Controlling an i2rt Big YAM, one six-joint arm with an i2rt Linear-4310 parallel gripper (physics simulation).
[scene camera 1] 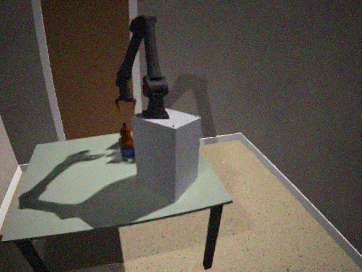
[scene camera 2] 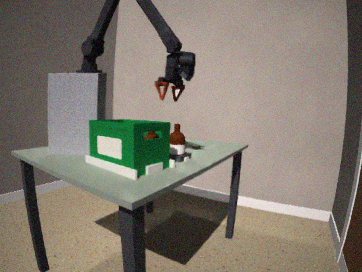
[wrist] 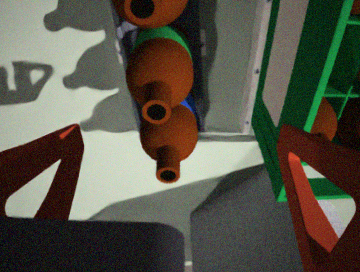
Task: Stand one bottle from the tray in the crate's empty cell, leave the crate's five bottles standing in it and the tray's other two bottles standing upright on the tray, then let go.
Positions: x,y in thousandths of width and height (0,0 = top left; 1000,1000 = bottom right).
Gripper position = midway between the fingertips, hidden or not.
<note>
In view: the gripper (wrist: 501,498) and a green-banded bottle (wrist: 443,278).
</note>
